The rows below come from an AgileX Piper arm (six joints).
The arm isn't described. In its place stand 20 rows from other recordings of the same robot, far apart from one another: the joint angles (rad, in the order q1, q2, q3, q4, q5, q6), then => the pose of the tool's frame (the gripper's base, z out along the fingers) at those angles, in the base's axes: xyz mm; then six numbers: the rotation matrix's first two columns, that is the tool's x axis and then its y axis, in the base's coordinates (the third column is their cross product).
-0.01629 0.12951 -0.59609 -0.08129 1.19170 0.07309 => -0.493 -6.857 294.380 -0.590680 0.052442 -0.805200 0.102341 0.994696 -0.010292
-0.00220 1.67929 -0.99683 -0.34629 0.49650 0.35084 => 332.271 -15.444 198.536 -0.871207 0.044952 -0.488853 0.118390 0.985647 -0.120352
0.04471 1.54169 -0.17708 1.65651 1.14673 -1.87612 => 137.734 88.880 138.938 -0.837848 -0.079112 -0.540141 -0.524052 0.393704 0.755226
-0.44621 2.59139 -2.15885 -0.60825 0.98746 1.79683 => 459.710 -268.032 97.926 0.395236 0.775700 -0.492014 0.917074 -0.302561 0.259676
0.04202 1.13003 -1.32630 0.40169 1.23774 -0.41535 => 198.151 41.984 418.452 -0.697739 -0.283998 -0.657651 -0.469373 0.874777 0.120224
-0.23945 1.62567 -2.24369 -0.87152 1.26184 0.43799 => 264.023 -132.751 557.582 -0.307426 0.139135 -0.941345 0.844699 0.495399 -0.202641
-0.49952 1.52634 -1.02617 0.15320 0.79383 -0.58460 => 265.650 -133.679 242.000 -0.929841 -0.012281 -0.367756 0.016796 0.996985 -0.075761
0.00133 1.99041 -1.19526 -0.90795 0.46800 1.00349 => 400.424 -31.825 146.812 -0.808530 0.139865 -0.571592 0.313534 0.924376 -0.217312
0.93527 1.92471 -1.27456 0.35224 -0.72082 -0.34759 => 281.293 346.449 270.476 0.125441 0.041977 -0.991213 -0.641702 0.765400 -0.048795
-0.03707 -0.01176 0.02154 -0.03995 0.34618 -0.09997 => 53.111 -3.204 175.467 -0.269473 -0.127207 -0.954570 0.013291 0.990652 -0.135767
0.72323 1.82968 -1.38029 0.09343 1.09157 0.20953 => 266.881 245.651 227.769 -0.887485 -0.451099 -0.094233 -0.459597 0.881385 0.109231
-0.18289 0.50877 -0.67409 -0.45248 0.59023 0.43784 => 88.472 -38.881 353.005 -0.258607 0.101070 -0.960681 0.420270 0.907227 -0.017687
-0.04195 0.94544 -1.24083 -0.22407 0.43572 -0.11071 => 180.404 -16.114 484.629 -0.083202 -0.304706 -0.948805 0.115283 0.942771 -0.312878
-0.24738 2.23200 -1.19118 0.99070 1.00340 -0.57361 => 365.670 -26.149 66.180 -0.932359 0.318119 0.171774 0.344770 0.639360 0.687279
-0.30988 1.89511 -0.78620 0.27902 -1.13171 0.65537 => 339.695 -132.588 184.286 0.436807 0.572788 -0.693624 0.316182 0.624113 0.714501
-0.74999 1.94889 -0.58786 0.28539 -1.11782 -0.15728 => 219.366 -235.839 122.752 -0.150404 0.101016 -0.983450 0.837823 0.541100 -0.072553
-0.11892 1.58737 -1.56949 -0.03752 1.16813 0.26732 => 330.560 -42.659 363.032 -0.822666 0.349856 -0.448130 0.350905 0.932642 0.083933
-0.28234 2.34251 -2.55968 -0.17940 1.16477 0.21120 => 491.598 -158.140 326.888 -0.664656 0.335831 -0.667421 0.475390 0.879229 -0.031013
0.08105 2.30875 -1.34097 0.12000 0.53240 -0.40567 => 407.935 38.684 36.939 -0.912327 -0.372109 -0.170865 -0.379182 0.925273 0.009569
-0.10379 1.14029 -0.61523 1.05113 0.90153 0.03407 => 195.155 41.954 253.307 -0.765929 0.637896 0.080253 0.443841 0.434313 0.783823
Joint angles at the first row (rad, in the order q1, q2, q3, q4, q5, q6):
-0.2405 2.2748 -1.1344 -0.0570 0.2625 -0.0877
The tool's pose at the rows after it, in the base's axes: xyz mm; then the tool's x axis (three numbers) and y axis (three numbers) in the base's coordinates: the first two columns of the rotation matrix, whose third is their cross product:
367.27 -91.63 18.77 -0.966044 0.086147 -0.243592 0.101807 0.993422 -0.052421
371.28 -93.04 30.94 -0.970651 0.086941 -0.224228 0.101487 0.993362 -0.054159
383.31 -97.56 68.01 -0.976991 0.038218 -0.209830 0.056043 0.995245 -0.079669
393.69 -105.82 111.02 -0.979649 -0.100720 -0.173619 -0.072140 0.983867 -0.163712
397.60 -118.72 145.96 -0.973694 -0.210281 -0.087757 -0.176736 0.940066 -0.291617
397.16 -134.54 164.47 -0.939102 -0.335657 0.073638 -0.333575 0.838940 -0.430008
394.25 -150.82 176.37 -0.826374 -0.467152 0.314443 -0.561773 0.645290 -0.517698
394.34 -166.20 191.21 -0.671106 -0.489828 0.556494 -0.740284 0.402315 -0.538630
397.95 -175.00 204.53 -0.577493 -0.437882 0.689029 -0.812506 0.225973 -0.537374
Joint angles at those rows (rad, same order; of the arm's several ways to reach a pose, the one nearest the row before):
-0.2405 2.2739 -1.1367 -0.0627 0.2701 -0.0866
-0.2405 2.2505 -1.1650 -0.0635 0.3412 -0.0875
-0.2405 2.1850 -1.2425 -0.0803 0.4936 -0.1262
-0.2405 2.1235 -1.3414 -0.1617 0.6622 -0.2113
-0.2405 2.0870 -1.4294 -0.3164 0.8152 -0.2434
-0.2405 2.0825 -1.4821 -0.5187 0.9266 -0.3117
-0.2405 2.0825 -1.4927 -0.7585 0.9972 -0.4474
-0.2405 2.0825 -1.4927 -1.0285 1.0470 -0.5526
-0.2405 2.0825 -1.4927 -1.2343 1.0660 -0.5802

